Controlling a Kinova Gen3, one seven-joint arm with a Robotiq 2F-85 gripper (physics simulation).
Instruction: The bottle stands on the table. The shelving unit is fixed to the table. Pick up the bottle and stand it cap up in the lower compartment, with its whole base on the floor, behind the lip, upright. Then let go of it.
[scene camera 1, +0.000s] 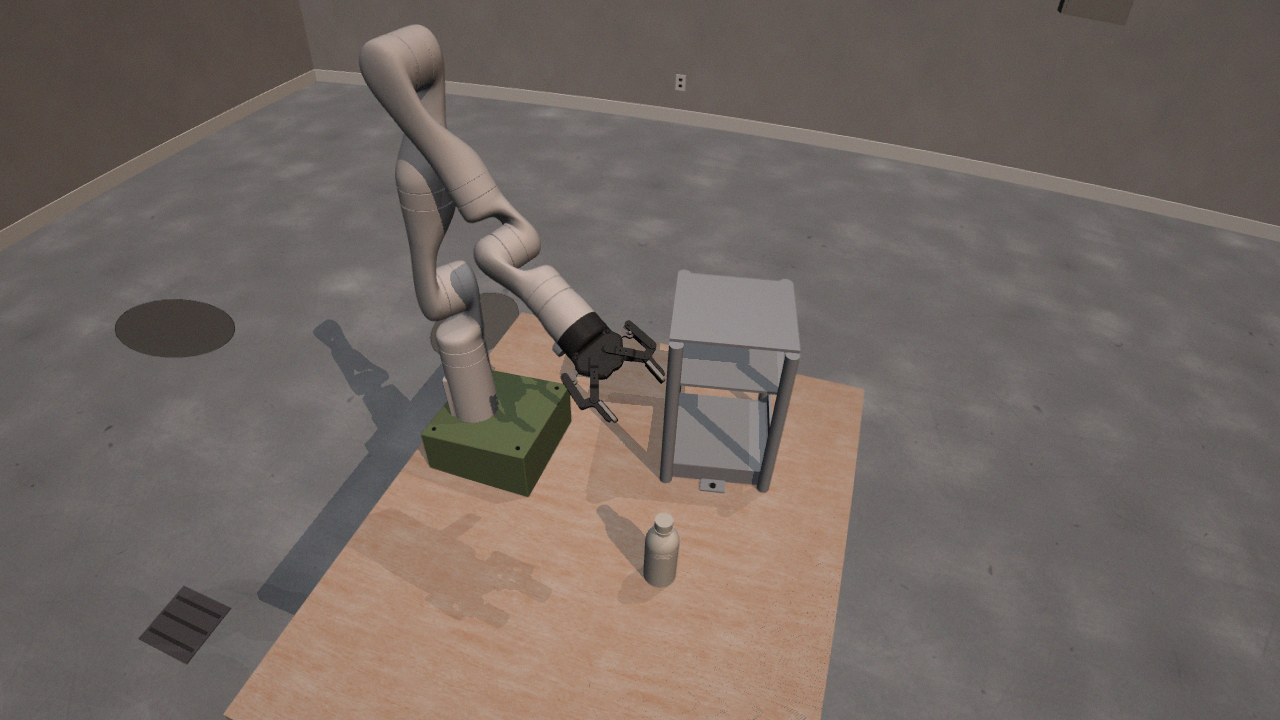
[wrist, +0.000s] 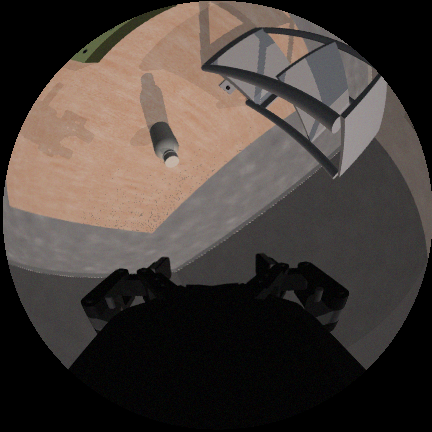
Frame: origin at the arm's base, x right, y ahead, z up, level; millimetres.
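Seen in the pictures: gripper, fingertip midpoint: (scene camera 1: 640, 401) (wrist: 212, 265); arm's base at its link origin: (scene camera 1: 476, 407).
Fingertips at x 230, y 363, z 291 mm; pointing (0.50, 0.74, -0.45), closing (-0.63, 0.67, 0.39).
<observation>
Offsets run from my fingertips to a thing's middle. "*": to the spot under its first point. Level surfaces: height alone.
The bottle @(dx +38, dy +51, dz -312 mm) (scene camera 1: 660, 555) (wrist: 164, 137), pale grey-green with a light cap, stands upright, cap up, in front of the shelving unit. The grey shelving unit @(* dx -304, dy +134, dz -32 mm) (scene camera 1: 733, 308) (wrist: 362, 125) has round posts, a top board, a middle shelf and a lower compartment. The lower floor @(dz -352 mm) (scene camera 1: 720, 429) has a raised front edge; no bottle shows on it. My gripper (scene camera 1: 638, 396) (wrist: 212, 265) is open and empty. In the scene view it is in the air left of the unit, above the table and well away from the bottle. In the wrist view the bottle lies beyond the left finger.
The wooden table @(dz -395 mm) (scene camera 1: 626, 662) (wrist: 115, 192) carries the unit and the green base block (scene camera 1: 483, 465) (wrist: 95, 50) under the arm. A small bracket @(* dx -179, dy +136, dz -387 mm) (scene camera 1: 712, 485) (wrist: 227, 87) lies at the unit's front foot. The unit's left front post is close to one finger in the scene view.
</observation>
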